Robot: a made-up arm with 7 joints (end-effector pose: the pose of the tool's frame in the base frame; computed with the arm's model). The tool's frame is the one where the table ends.
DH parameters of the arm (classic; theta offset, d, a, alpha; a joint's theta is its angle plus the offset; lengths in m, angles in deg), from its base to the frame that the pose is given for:
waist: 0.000 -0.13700 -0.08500 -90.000
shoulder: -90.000 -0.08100 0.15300 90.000
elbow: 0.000 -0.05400 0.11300 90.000
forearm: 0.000 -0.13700 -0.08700 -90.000
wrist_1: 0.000 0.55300 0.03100 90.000
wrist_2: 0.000 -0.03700 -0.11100 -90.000
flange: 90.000 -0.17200 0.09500 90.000
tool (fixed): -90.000 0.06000 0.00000 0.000
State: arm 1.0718 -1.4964 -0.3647 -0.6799 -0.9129 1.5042 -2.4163
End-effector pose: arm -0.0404 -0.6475 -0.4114 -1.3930 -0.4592 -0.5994
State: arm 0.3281 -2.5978 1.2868 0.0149 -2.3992 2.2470 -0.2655
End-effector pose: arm 0.3347 -0.0347 -0.6166 -1.5185 0.6592 -0.7827
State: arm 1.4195 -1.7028 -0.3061 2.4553 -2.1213 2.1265 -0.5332
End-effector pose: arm 0.0646 -0.1143 0.4788 -0.1284 -0.7913 0.0152
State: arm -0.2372 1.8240 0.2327 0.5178 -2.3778 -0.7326 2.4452
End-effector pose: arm 0.0782 0.1823 0.3364 0.5228 0.5934 0.6293
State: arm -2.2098 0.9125 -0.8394 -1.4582 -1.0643 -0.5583 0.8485
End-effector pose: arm -0.5371 -0.2638 0.4011 2.7336 0.0186 -0.3492
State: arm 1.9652 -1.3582 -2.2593 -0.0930 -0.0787 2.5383 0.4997
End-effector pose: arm 0.5933 -0.1480 -0.6558 2.3416 1.0031 0.9183
